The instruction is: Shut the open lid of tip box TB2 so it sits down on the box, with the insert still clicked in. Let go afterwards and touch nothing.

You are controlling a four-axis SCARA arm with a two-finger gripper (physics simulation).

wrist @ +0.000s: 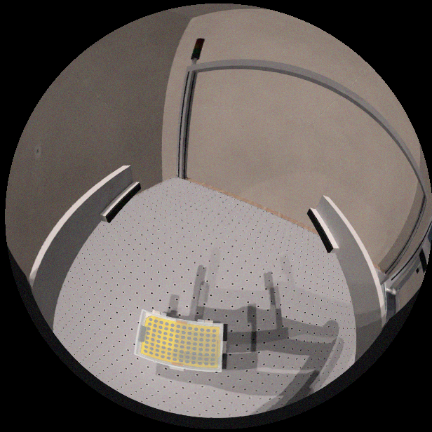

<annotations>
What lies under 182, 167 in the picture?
A grey post.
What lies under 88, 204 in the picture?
My gripper.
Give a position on a grey rail frame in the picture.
267, 65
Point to a pale lid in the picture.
At 182, 344
</annotations>
